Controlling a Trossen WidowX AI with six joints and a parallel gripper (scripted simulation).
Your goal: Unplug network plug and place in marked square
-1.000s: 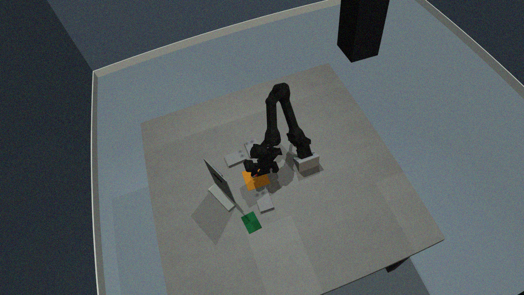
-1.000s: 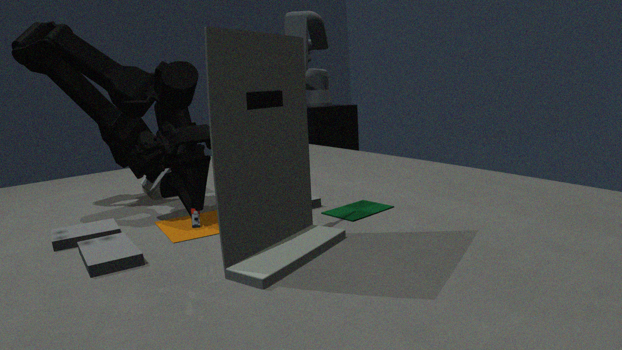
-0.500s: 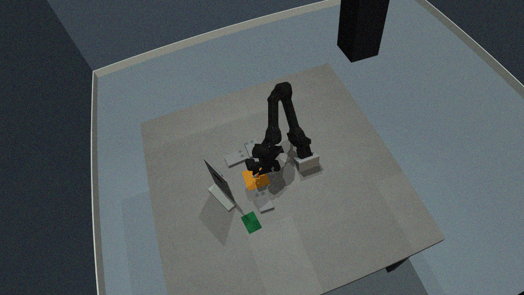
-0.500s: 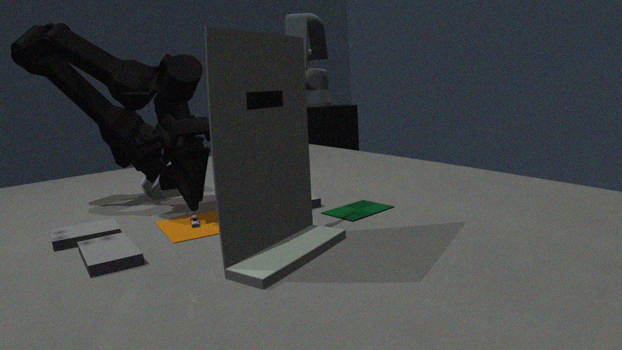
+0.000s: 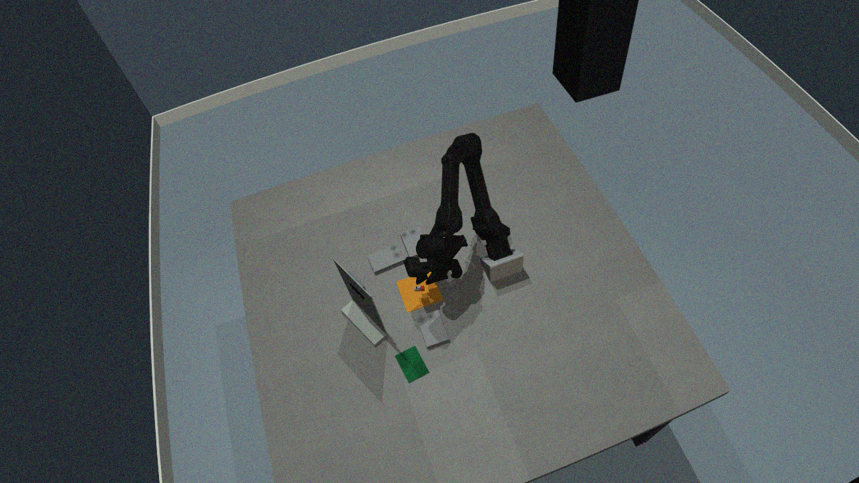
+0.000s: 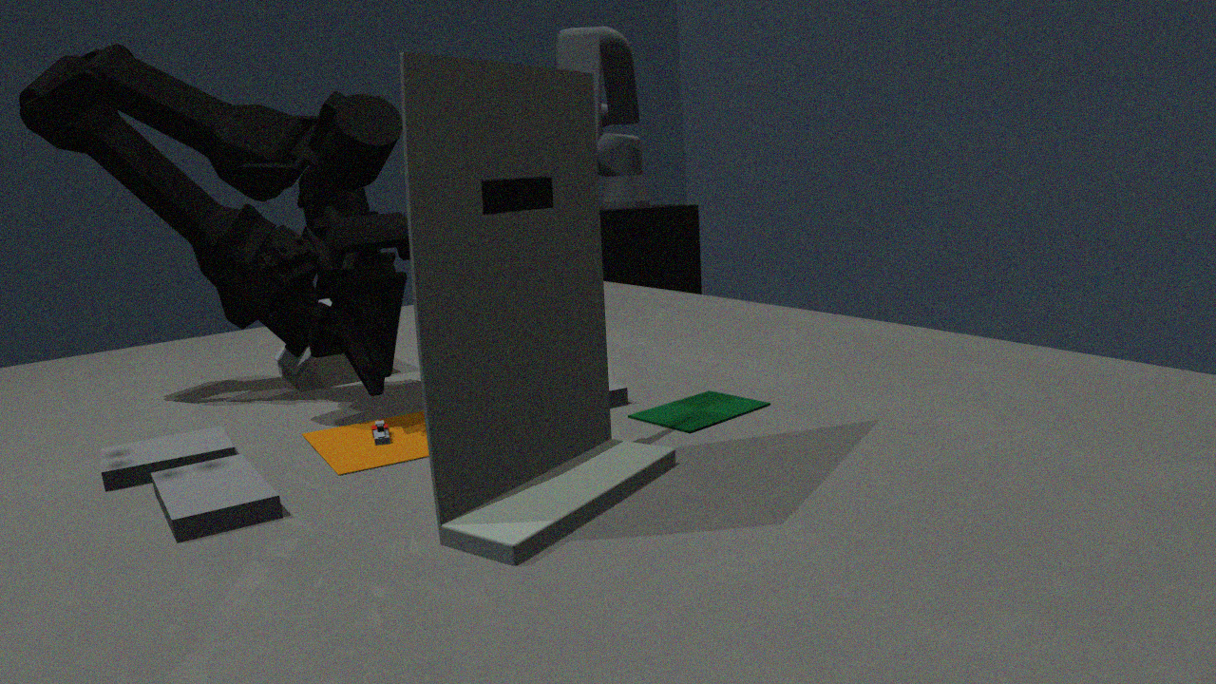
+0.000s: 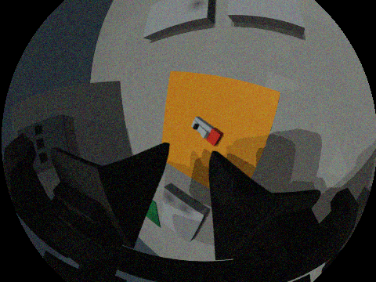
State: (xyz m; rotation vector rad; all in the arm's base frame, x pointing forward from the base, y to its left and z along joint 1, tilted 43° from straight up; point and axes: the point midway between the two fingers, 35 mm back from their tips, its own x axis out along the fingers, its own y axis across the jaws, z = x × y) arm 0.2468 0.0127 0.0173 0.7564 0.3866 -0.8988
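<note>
The network plug lies 3 cm below my gripper tip, 1 cm to the right of it and 1 cm ahead of it. Also, from my gripper tip: green square 23 cm to the left, 11 cm ahead, 4 cm below; orange square 4 cm below, 1 cm ahead; upright grey panel 19 cm ahead, 7 cm above, 4 cm to the left.
</note>
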